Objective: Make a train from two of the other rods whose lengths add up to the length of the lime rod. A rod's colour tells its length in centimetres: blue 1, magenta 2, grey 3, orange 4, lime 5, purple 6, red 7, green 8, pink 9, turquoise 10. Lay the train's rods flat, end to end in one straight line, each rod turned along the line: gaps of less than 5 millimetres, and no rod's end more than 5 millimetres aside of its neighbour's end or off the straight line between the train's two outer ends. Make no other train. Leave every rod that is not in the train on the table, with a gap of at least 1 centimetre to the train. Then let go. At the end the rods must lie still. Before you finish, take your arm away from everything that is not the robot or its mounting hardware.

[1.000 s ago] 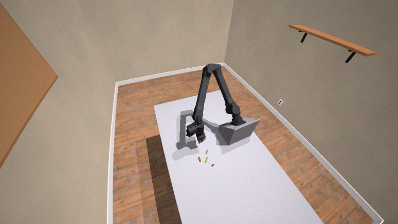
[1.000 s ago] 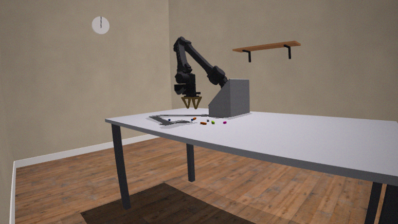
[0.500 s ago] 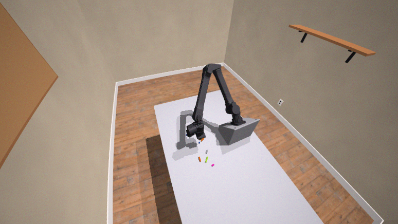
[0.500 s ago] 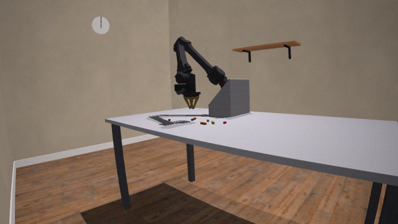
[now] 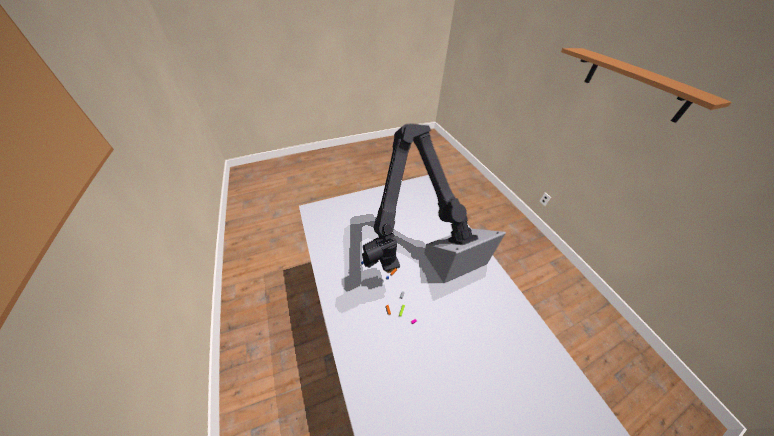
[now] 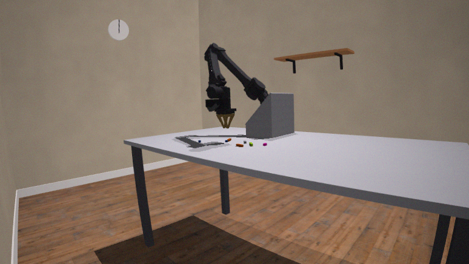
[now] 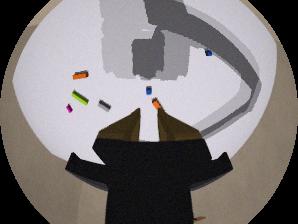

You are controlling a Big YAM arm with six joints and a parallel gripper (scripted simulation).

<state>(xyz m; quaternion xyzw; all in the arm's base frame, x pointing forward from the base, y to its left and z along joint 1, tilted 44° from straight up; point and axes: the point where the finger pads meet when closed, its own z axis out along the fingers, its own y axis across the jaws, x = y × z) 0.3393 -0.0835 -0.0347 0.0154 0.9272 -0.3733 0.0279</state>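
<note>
Right now my hand is 3 cm past the grey rod, 10 cm to the right of it and 7 cm above it. The rest, counted from my hand: magenta rod 3 cm behind, 23 cm to the left, 7 cm below; lime rod 17 cm to the left, 7 cm below.
</note>
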